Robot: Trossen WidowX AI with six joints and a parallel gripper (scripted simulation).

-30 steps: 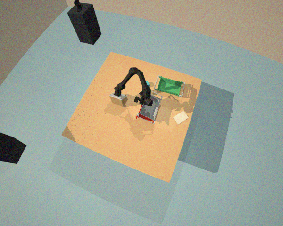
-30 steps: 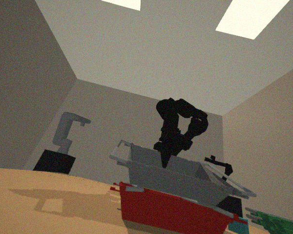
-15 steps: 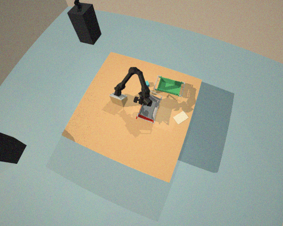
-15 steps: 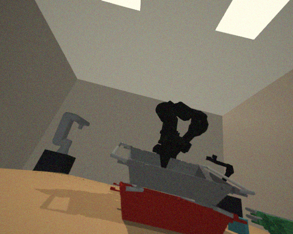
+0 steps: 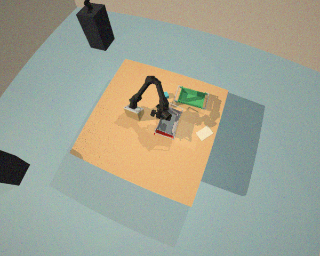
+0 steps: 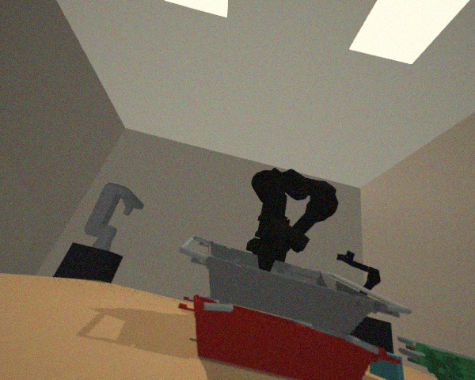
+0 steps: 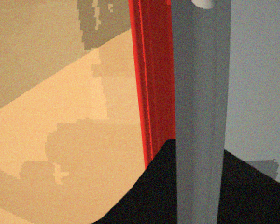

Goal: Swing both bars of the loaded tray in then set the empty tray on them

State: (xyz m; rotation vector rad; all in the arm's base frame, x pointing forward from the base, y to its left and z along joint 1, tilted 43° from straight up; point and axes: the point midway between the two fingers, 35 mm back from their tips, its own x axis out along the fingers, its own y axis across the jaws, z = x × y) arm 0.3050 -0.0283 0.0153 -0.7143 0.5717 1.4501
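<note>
Right now the grey tray is 8 cm ahead of my gripper tip, 1 cm to the left of it and 1 cm above it. Round my gripper tip: teal block (32 cm to the left, 9 cm below, 8 cm behind); then flat piece (43 cm ahead, 11 cm below, 6 cm to the left).
</note>
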